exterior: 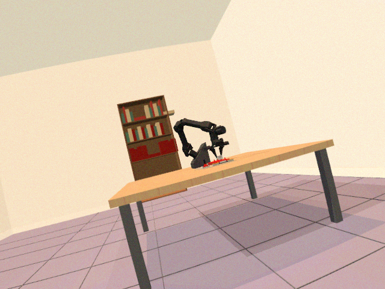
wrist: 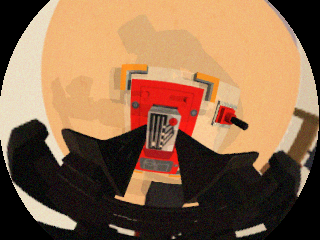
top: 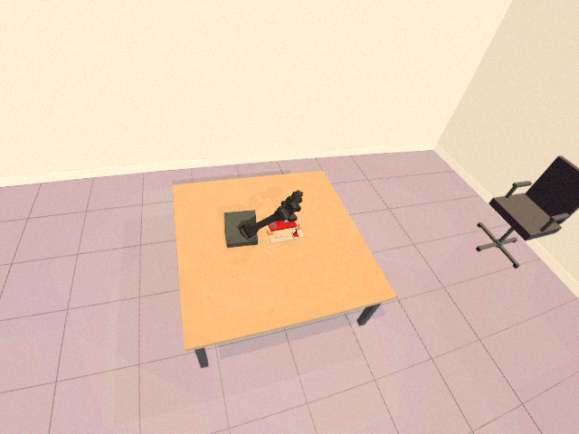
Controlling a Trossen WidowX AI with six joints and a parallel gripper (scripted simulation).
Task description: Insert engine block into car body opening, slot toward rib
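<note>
My gripper tip is 30 mm past the pale flat plate, 30 mm to the left of it and 40 mm above it. From my gripper tip the other things lie so: grey engine block (10 mm below).
</note>
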